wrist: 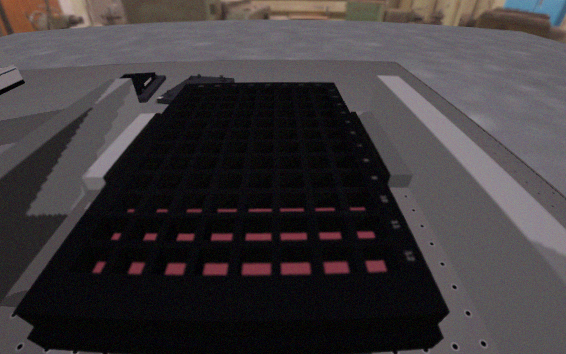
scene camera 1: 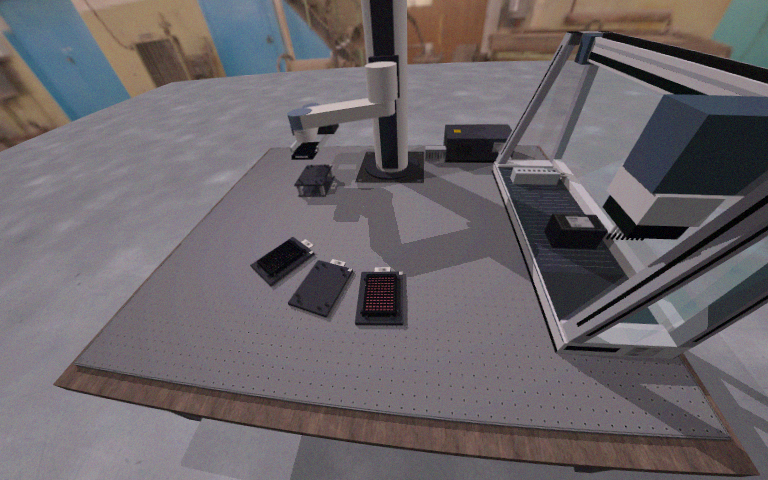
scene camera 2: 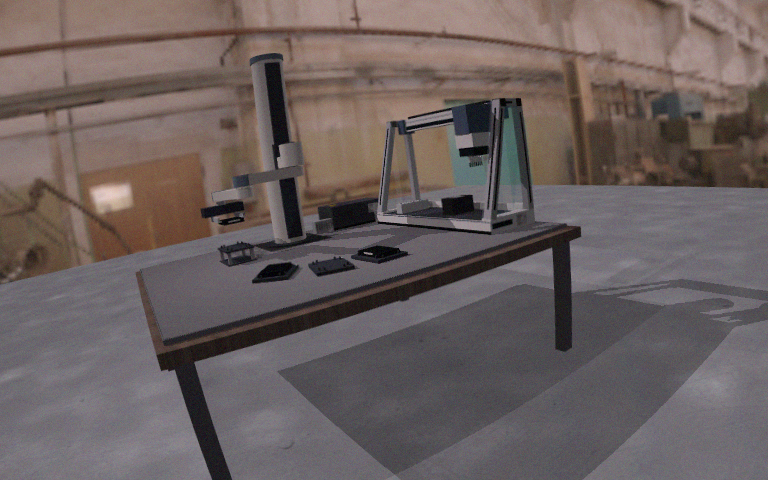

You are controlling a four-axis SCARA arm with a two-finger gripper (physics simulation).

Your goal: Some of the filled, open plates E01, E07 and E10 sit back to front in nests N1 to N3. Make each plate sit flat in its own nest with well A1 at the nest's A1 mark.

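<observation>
My gripper (scene camera 1: 305, 149) (scene camera 2: 229, 217) (wrist: 254, 98) is shut on a black plate with pink-red wells, held roughly level high at the back left. Pale fingers flank it in the wrist view; small marks run along its right edge. The left nest (scene camera 1: 272, 279) holds a black plate (scene camera 1: 281, 255) (scene camera 2: 276, 270). The middle nest (scene camera 1: 321, 287) (scene camera 2: 332, 266) (wrist: 200, 84) is bare, with small corner posts. The right nest (scene camera 1: 380, 321) holds a plate (scene camera 1: 380, 294) with red wells. Both seated plates look flat. Plate names and A1 marks are too small to read.
A low stand (scene camera 1: 314, 174) (scene camera 2: 236, 249) on short legs is near the held plate, below it. The arm's column (scene camera 1: 391, 135) (scene camera 2: 286, 209) and a black box (scene camera 1: 476, 144) (scene camera 2: 348, 215) stand at the back. A framed gantry machine (scene camera 1: 529, 266) (scene camera 2: 436, 224) stands on the right.
</observation>
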